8 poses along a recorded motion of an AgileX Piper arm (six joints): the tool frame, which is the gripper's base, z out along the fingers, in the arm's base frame.
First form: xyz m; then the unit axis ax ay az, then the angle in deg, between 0 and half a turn.
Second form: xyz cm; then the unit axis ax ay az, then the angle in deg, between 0 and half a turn. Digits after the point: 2 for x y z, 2 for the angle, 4 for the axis.
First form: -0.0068, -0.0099, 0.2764, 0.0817, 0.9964, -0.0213, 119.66
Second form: -0.68, -0.99, 27.64, 0.0817, 0.9964, -0.0213, 119.66
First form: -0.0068, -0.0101, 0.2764, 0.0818, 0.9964, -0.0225, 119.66
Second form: -0.68, -1.01, 27.64, 0.0818, 0.9964, -0.0225, 119.66
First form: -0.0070, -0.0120, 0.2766, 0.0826, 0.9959, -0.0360, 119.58
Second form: -0.70, -1.20, 27.66, 0.0826, 0.9959, -0.0360, 119.58
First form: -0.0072, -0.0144, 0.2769, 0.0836, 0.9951, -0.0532, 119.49
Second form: -0.72, -1.44, 27.69, 0.0836, 0.9951, -0.0532, 119.49
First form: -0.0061, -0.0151, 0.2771, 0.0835, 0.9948, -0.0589, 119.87
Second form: -0.61, -1.51, 27.71, 0.0835, 0.9948, -0.0589, 119.87
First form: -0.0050, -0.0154, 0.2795, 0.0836, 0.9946, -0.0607, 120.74
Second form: -0.50, -1.54, 27.95, 0.0836, 0.9946, -0.0607, 120.74
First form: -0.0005, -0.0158, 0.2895, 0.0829, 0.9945, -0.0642, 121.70
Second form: -0.05, -1.58, 28.95, 0.0829, 0.9945, -0.0642, 121.70
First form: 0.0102, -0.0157, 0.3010, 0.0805, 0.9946, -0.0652, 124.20
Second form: 1.02, -1.57, 30.10, 0.0805, 0.9946, -0.0652, 124.20
